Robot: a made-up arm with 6 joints.
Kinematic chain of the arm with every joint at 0, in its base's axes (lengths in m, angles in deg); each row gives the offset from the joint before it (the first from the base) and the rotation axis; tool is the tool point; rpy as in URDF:
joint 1: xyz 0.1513 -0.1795 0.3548 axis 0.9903 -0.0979 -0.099
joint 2: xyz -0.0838 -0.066 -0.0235 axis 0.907 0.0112 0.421
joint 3: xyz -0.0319 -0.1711 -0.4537 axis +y
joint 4: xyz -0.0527 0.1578 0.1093 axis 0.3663 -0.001 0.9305
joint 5: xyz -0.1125 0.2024 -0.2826 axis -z
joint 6: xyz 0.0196 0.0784 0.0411 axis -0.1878 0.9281 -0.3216
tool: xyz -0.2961 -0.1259 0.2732 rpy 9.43 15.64 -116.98
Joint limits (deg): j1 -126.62..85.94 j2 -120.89..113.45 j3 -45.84..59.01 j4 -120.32..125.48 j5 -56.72..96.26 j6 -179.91..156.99
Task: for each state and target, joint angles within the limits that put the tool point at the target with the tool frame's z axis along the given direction. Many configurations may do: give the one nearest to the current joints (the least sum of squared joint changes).
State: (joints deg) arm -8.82 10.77 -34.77 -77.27 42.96 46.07
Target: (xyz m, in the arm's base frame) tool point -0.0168 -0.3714 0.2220 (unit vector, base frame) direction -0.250 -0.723 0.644
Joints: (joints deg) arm -50.73 42.20 -45.84 -67.01 36.03 90.54
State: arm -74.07 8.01 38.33 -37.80 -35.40 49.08
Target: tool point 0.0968 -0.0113 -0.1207 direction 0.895 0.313 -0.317
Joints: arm -44.69 32.96 42.60 -45.77 -41.28 68.45
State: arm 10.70 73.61 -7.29 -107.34 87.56 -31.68
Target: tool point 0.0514 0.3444 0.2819 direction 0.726 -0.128 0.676
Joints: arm -31.42 113.13 1.99 -110.86 92.09 11.63
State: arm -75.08 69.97 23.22 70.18 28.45 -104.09
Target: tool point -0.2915 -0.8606 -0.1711 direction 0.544 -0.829 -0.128
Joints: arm -74.34 50.67 -16.44 82.65 8.93 -79.90
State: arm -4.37 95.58 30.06 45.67 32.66 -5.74
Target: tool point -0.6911 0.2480 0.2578 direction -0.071 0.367 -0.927
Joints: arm 46.50 113.45 -6.04 41.25 38.37 -43.71
